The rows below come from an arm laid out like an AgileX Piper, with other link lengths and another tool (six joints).
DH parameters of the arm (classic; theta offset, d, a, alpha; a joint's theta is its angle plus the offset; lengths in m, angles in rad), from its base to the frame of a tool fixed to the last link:
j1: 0 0.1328 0 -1.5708
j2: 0.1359 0 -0.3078 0
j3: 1.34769 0 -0.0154 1.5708
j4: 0 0.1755 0 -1.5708
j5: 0 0 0 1.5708
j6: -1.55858 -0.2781 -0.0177 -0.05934
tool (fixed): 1.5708 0.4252 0 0
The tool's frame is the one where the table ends.
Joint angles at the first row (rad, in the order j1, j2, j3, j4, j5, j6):
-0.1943 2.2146 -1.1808 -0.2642 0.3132 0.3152
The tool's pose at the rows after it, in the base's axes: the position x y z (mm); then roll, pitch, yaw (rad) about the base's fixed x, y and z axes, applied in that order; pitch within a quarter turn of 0, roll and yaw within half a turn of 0:
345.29 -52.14 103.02 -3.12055 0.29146 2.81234
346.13 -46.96 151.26 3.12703 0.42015 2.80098
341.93 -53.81 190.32 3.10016 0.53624 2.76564
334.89 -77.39 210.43 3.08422 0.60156 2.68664
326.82 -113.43 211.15 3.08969 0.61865 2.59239
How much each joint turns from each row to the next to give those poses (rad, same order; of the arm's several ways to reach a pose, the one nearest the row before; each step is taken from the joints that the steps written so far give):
0.0145 -0.0986 0.0081 0.0676 0.0638 -0.0049
0.0110 -0.1382 0.0000 0.0228 0.0054 -0.0076
-0.0227 -0.1109 0.0000 0.0031 -0.0076 -0.0007
-0.0719 -0.0563 0.0000 0.0001 -0.0106 -0.0001
-0.1057 0.0014 0.0000 -0.0108 -0.0176 0.0000

